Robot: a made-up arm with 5 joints. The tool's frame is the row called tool. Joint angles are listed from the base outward. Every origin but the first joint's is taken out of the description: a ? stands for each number. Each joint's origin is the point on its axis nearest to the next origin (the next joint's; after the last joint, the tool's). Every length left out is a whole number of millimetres.
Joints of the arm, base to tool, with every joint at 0 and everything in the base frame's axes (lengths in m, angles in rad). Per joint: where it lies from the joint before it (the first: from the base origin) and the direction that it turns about. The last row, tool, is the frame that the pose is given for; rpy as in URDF.
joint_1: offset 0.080 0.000 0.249 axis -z
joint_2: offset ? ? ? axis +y
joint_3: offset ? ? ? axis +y
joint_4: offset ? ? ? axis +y
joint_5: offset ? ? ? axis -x
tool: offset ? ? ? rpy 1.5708 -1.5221 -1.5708
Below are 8 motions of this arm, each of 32 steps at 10 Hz.
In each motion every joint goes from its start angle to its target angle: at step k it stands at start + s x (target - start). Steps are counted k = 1, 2, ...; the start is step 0. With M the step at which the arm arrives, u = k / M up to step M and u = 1 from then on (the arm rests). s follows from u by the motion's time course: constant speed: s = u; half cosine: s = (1 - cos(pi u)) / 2; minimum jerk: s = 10 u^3 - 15 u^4 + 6 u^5.
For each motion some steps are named. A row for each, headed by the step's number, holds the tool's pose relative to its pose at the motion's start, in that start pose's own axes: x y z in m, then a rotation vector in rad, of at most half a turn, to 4 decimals.
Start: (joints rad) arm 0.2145 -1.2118 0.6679 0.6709 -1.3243
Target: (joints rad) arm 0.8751 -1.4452 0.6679 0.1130 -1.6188
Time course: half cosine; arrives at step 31
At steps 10, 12, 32:
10: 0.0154 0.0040 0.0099 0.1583 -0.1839 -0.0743
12: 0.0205 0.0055 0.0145 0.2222 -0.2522 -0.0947
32: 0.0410 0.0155 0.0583 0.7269 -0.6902 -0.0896

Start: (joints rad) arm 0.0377 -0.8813 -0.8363 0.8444 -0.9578
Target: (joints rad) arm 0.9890 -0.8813 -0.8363 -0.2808 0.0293
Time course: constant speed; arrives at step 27
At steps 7, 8, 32:
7: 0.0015 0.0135 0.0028 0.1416 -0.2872 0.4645
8: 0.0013 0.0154 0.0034 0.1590 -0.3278 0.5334
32: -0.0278 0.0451 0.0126 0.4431 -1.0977 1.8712

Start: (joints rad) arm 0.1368 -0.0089 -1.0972 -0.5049 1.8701
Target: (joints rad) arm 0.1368 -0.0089 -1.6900 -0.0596 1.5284
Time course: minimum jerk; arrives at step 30
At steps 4, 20, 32:
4: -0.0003 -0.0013 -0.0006 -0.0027 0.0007 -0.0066
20: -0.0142 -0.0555 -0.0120 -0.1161 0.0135 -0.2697
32: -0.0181 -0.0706 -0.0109 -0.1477 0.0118 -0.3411

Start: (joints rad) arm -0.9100 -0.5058 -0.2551 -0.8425 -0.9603
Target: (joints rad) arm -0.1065 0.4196 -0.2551 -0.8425 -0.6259
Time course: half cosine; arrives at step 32
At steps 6, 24, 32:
6: -0.0015 -0.0163 0.0056 -0.0656 0.0421 0.0959
24: 0.0808 -0.1311 0.1040 -0.7534 0.3068 0.9274
32: 0.1097 -0.1363 0.1297 -0.9059 0.3319 1.0642

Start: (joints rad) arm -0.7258 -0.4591 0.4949 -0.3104 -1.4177
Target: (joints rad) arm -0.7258 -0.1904 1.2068 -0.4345 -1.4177
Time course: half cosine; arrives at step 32
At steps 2, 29, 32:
2: -0.0001 -0.0014 0.0001 -0.0082 0.0009 0.0000
29: -0.0116 -0.1105 0.0635 -0.8335 0.0873 0.0000
32: -0.0117 -0.1119 0.0658 -0.8518 0.0893 0.0000

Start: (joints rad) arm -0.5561 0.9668 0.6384 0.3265 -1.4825
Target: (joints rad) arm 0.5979 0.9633 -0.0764 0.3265 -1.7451
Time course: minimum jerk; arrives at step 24
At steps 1, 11, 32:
1: 0.0001 0.0001 0.0000 0.0005 0.0003 -0.0009
11: 0.0701 0.0177 0.0114 0.2971 0.1068 -0.5884
32: 0.1817 -0.0467 0.0170 0.6516 0.0621 -1.4300

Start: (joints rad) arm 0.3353 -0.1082 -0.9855 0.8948 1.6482
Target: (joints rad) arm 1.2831 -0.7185 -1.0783 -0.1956 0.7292
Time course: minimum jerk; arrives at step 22
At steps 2, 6, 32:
2: -0.0008 -0.0009 0.0008 -0.0115 0.0064 -0.0047
6: -0.0143 -0.0164 0.0185 -0.2344 0.1094 -0.0799
32: 0.0433 -0.0590 0.1631 -1.6153 -0.2261 0.2638

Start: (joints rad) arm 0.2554 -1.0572 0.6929 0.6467 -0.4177
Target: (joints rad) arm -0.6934 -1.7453 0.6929 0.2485 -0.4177
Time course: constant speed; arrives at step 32
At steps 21, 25, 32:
21: -0.0024 0.0427 0.0655 0.8762 -0.3306 -0.0470
25: -0.0019 0.0411 0.0787 1.0383 -0.3825 -0.1079
32: 0.0002 0.0316 0.0983 1.3076 -0.4617 -0.2562

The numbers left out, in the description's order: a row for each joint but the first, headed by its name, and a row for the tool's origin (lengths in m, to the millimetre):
joint_2: 0.036 -0.011 0.000
joint_3: 0.021 0.000 0.084
joint_4: 0.117 0.000 0.005
joint_5: 0.037 0.000 0.000
tool: 0.000 0.000 0.000

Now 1 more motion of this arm.
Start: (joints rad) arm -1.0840 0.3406 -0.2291 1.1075 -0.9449
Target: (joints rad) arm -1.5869 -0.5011 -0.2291 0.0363 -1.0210
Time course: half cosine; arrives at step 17
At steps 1, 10, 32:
1: -0.0004 0.0010 0.0013 0.0145 -0.0076 0.0034
10: -0.0469 0.0339 0.1160 1.1732 -0.3960 0.1531
32: -0.0720 0.0035 0.1836 1.8914 -0.4717 0.1020

